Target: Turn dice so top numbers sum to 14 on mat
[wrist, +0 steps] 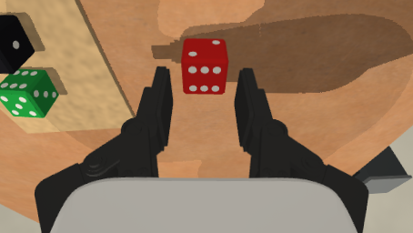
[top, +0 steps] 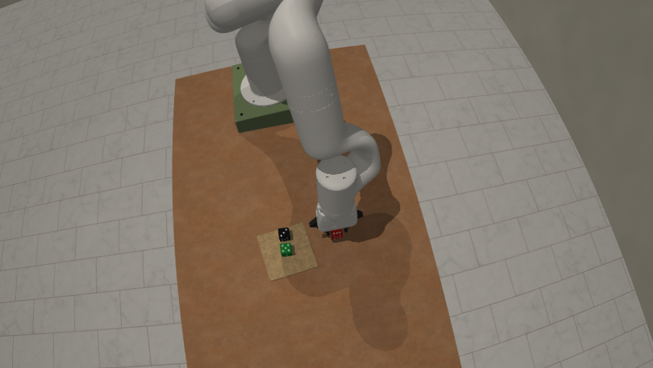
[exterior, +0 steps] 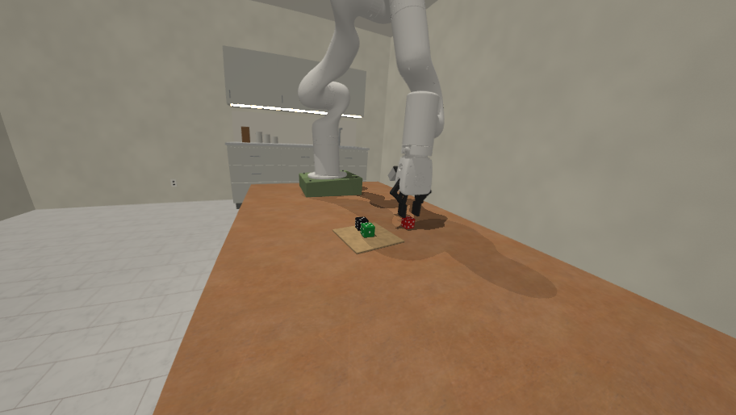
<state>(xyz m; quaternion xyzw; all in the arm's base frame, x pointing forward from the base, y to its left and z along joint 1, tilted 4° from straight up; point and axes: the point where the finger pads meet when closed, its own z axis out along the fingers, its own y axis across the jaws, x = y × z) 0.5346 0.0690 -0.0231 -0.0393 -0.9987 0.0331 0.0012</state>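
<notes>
The red die lies 4 cm below my hand. From my hand the other things lie so: black die 14 cm to the right, 4 cm below, 3 cm behind; green die 15 cm to the right, 4 cm below, 1 cm ahead; tan square mat 15 cm to the right, 5 cm below, 1 cm ahead.
</notes>
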